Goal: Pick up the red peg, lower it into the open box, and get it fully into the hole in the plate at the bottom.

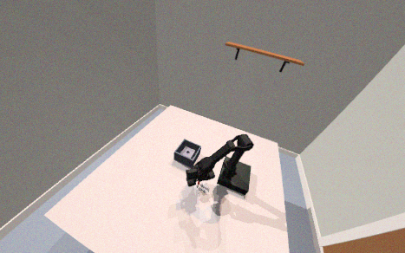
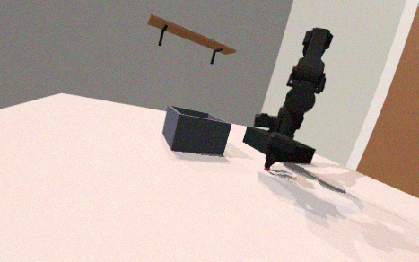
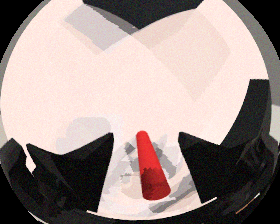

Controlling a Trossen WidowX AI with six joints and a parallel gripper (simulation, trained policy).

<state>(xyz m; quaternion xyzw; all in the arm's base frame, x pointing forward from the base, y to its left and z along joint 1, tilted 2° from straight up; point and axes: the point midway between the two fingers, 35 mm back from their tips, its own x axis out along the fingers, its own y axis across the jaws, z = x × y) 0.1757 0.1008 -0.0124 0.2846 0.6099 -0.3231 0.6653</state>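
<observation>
Right now my gripper tip is 15 cm short of the plate, 18 cm to the left of it and 3 cm below it. From my gripper tip the other things lie so: dark box: 15 cm ahead, 18 cm to the right, 1 cm above; then red peg: 1 cm to the left, 2 cm above.
</observation>
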